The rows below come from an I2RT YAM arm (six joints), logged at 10 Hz.
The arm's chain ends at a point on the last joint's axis. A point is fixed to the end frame.
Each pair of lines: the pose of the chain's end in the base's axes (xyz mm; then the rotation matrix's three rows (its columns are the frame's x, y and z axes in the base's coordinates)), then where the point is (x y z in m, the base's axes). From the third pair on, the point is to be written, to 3 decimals.
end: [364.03, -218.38, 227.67], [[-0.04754, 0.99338, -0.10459], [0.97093, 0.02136, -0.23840], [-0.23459, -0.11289, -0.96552]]
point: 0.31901 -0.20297 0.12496
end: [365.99, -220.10, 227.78], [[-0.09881, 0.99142, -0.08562], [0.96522, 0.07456, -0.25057], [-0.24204, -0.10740, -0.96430]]
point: 0.32082 -0.20789 0.12471
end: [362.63, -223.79, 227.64], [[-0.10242, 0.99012, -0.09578], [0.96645, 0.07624, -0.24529], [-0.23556, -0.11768, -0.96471]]
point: 0.316 -0.211 0.125
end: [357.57, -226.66, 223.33], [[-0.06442, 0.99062, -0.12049], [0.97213, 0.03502, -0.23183], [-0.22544, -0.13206, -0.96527]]
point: 0.310 -0.211 0.122
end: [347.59, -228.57, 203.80], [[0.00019, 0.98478, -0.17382], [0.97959, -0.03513, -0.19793], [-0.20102, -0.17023, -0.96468]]
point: 0.298 -0.207 0.104
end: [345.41, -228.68, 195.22], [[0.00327, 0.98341, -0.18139], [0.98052, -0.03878, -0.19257], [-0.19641, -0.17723, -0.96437]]
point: 0.295 -0.206 0.096
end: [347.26, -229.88, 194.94], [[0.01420, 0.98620, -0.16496], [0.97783, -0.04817, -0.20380], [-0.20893, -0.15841, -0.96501]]
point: 0.299 -0.208 0.095
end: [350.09, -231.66, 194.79], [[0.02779, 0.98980, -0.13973], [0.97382, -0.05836, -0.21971], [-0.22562, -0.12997, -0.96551]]
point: 0.305 -0.212 0.093
